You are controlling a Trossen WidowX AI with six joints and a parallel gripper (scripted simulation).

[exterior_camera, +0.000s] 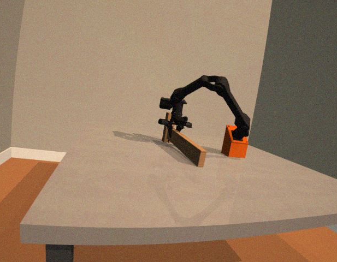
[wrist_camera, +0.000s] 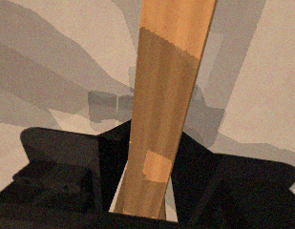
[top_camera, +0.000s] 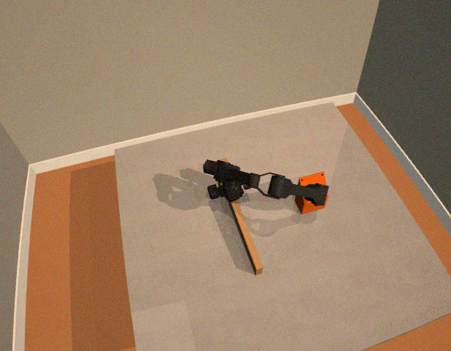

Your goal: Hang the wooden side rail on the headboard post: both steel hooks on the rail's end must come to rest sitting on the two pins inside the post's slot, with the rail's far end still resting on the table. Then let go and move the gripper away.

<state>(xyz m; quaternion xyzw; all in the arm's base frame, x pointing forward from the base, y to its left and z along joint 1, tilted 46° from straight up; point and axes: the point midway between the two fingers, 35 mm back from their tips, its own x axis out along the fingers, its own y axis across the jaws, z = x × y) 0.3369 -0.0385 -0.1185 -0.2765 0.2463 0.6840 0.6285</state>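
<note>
My gripper tip is 10 cm to the left of the wooden headboard post, 4 cm below it and 1 cm short of it.
</note>
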